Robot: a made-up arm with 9 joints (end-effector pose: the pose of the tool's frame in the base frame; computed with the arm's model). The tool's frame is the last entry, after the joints. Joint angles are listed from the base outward.
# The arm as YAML. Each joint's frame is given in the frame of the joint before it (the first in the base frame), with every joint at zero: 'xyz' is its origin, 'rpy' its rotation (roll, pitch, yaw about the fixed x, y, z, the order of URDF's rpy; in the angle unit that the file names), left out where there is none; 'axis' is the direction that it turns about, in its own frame. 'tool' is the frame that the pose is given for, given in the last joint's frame.
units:
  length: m
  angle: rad
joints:
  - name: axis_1
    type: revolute
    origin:
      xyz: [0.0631, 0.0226, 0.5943]
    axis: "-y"
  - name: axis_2
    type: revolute
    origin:
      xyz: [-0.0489, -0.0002, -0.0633]
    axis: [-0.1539, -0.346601, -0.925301]
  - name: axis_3
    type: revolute
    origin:
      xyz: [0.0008, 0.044, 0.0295]
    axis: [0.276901, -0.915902, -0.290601]
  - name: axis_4
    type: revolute
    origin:
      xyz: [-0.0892, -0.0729, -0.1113]
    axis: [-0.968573, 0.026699, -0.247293]
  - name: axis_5
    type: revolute
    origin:
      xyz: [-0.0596, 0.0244, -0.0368]
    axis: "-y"
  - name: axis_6
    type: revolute
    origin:
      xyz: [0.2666, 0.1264, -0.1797]
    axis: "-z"
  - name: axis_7
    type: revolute
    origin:
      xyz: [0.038, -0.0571, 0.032]
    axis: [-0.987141, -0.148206, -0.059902]
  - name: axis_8
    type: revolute
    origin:
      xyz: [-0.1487, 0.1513, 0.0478]
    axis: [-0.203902, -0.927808, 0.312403]
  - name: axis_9
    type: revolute
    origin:
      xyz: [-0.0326, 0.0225, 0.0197]
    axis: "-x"
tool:
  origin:
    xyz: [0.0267, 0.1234, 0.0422]
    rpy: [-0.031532, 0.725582, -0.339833]
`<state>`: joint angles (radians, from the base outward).
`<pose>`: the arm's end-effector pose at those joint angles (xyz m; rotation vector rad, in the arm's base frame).
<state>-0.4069 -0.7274 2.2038 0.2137 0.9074 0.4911 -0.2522 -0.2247 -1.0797</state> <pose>-0.0794 0.1911 0.7642 1.8420 -1.6350 0.5971</pose>
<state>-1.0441 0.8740 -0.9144 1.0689 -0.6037 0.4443 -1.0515 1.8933 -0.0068</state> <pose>-0.3791 0.0689 0.5699 -1.4558 0.7682 -0.1492</pose>
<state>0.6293 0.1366 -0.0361 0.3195 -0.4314 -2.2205 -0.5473 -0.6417 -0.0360</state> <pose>0.1904 0.0046 0.4613 -1.1436 1.6228 1.0323</pose>
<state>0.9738 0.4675 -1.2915 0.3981 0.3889 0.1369 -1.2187 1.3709 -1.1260</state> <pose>-0.0839 0.0978 0.4501 0.9491 -0.5827 0.9287</pose>
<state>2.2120 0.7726 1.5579 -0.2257 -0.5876 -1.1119 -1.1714 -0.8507 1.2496</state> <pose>0.0024 -0.0555 0.6039 -0.6773 -1.7715 -1.0425</pose>
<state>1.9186 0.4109 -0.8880 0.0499 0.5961 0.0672 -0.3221 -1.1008 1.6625</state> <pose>0.2885 0.2990 0.5218 -0.6234 -0.0514 -1.0891</pose>
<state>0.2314 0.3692 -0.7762 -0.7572 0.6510 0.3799 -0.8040 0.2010 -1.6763</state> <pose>-0.0746 0.0091 0.6240 2.6422 -0.4994 1.0468</pose>
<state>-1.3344 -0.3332 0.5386 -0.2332 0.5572 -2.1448 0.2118 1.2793 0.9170</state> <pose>-0.1548 0.0972 0.4103 0.8104 -1.1347 0.6441</pose>
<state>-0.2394 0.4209 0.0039 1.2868 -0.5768 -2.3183 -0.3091 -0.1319 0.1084</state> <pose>-0.0688 -0.1426 0.5224 -0.1760 2.3420 0.6913</pose>
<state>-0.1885 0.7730 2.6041 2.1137 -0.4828 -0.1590 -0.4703 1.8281 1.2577</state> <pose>0.0194 -0.4072 0.5906 0.3214 0.0378 2.0260</pose>
